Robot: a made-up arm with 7 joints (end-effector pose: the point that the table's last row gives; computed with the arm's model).
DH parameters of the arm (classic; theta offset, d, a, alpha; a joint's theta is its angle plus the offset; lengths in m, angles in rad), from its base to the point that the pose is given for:
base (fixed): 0.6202 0 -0.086 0
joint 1: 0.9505 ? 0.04 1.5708
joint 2: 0 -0.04 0.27 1.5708
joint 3: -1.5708 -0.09 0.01 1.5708
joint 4: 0 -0.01 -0.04 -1.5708
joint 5: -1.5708 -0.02 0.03 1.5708
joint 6: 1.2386 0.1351 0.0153 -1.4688
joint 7: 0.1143 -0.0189 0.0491 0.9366
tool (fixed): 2.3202 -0.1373 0 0
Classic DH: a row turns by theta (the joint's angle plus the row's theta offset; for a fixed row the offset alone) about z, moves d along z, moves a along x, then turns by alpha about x.
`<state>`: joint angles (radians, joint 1 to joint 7).
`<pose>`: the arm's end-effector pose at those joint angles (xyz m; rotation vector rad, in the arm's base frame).
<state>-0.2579 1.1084 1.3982 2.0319 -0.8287 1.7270 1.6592</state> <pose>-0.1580 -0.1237 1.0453 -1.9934 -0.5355 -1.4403</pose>
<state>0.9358 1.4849 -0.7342 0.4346 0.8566 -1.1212 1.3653</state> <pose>0.0803 -0.1604 0.9361 -1.7567 -1.3254 -0.0798</pose>
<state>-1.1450 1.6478 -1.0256 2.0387 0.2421 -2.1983 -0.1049</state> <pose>-0.1726 0.0414 0.7660 1.3147 -1.5756 0.3790</pose>
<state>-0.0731 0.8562 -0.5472 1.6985 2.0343 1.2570 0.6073</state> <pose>-0.0881 0.1746 0.8941 0.5617 2.1727 -1.1934</pose>
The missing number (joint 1, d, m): 0.62
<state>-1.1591 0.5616 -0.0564 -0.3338 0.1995 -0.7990 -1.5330</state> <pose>0.0252 -0.1468 0.7352 0.6899 1.2363 1.1325</pose>
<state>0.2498 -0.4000 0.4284 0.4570 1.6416 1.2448 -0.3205</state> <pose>-0.1303 0.1997 0.5353 0.1029 -0.8273 1.7679</pose>
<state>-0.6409 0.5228 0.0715 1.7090 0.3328 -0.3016 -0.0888</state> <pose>-0.0636 0.0963 0.7761 0.3652 -0.3446 1.0614</pose>
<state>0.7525 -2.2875 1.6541 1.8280 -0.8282 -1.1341 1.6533</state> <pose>0.0961 -0.0862 0.2361 -1.2632 -1.1489 1.0102</pose>
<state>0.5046 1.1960 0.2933 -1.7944 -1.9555 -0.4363 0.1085</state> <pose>-0.1892 0.1372 0.8991 0.3026 0.1959 -0.9531</pose>
